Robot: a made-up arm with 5 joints.
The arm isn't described. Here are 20 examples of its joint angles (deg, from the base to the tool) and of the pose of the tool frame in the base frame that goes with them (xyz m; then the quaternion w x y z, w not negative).
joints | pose
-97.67 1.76 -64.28 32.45 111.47 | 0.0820 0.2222 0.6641 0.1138 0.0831 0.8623 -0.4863
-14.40 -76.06 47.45 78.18 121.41 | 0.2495 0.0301 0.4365 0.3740 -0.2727 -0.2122 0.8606
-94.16 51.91 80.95 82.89 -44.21 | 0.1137 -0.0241 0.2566 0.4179 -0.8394 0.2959 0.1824
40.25 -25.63 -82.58 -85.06 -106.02 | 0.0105 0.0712 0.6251 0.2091 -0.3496 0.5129 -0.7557
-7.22 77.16 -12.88 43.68 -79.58 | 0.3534 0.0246 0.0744 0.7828 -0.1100 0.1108 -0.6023
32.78 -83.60 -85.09 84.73 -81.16 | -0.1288 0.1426 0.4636 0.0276 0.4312 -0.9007 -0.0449
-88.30 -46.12 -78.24 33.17 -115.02 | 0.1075 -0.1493 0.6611 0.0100 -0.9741 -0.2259 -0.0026
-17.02 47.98 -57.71 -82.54 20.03 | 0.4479 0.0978 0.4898 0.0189 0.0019 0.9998 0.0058
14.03 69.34 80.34 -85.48 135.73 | 0.1311 -0.0135 0.1663 0.4954 -0.2140 -0.0635 0.8395
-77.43 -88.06 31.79 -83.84 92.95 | 0.1064 -0.0256 0.5732 0.0458 0.1004 0.9003 0.4210
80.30 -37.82 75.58 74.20 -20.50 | 0.1209 -0.1325 0.2594 0.6072 0.0909 0.1674 -0.7714
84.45 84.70 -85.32 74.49 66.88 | 0.1366 -0.3940 0.2480 0.9745 -0.1350 -0.0380 -0.1750
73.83 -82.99 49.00 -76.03 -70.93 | 0.1167 -0.0645 0.5500 0.0486 0.0010 0.9848 -0.1669
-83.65 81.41 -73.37 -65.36 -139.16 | 0.1575 0.4093 0.3429 0.2457 0.8846 0.3719 -0.1370
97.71 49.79 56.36 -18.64 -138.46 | 0.0831 -0.1118 0.1134 0.4920 -0.0081 0.0202 0.8703
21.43 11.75 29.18 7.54 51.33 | 0.3852 -0.1172 0.2603 0.9090 -0.2033 -0.2905 0.2192
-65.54 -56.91 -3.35 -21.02 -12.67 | 0.1360 0.0516 0.6626 0.0689 0.6476 -0.7582 0.0322
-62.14 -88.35 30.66 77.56 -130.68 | 0.1499 0.0702 0.5107 0.6650 0.5692 0.0780 -0.4772
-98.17 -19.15 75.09 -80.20 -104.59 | 0.0816 0.2119 0.3118 0.5410 0.8191 0.1857 -0.0436
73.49 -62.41 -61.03 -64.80 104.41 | 0.0309 0.2265 0.5641 0.7334 0.6539 0.0279 0.1838
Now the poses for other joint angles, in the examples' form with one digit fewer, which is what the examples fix.
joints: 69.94 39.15 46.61 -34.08 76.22
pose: 0.171 -0.201 0.143 0.944 -0.312 -0.103 0.029
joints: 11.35 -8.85 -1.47 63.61 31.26
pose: 0.393 -0.065 0.442 0.939 -0.107 -0.296 0.141
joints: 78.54 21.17 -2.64 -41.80 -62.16
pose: 0.173 -0.369 0.395 0.172 -0.099 -0.829 -0.522
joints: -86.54 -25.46 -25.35 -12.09 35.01
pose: 0.122 0.170 0.670 0.119 0.444 -0.865 0.202
